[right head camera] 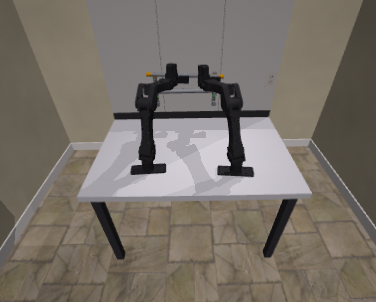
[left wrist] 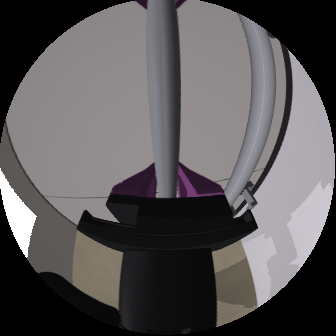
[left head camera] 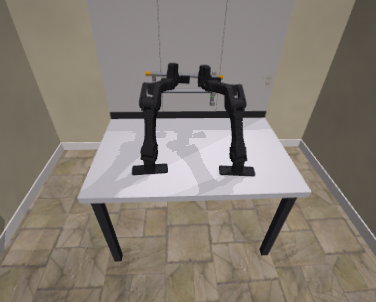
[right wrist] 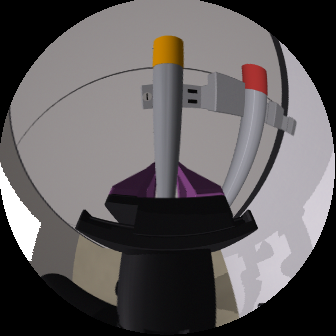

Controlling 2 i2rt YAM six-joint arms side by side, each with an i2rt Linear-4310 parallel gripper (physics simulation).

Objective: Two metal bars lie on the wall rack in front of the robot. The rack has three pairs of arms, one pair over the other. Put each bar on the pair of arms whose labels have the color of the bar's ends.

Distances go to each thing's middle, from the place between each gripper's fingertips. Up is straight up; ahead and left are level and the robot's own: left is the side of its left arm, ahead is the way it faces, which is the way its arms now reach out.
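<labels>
So you can picture it, the orange-ended bar (right wrist: 167, 60) is 1 cm above my right hand, 12 cm to the left of it and 2 cm behind it. My left hand, meanwhile, is 9 cm to the left of that bar and 1 cm past it.
</labels>
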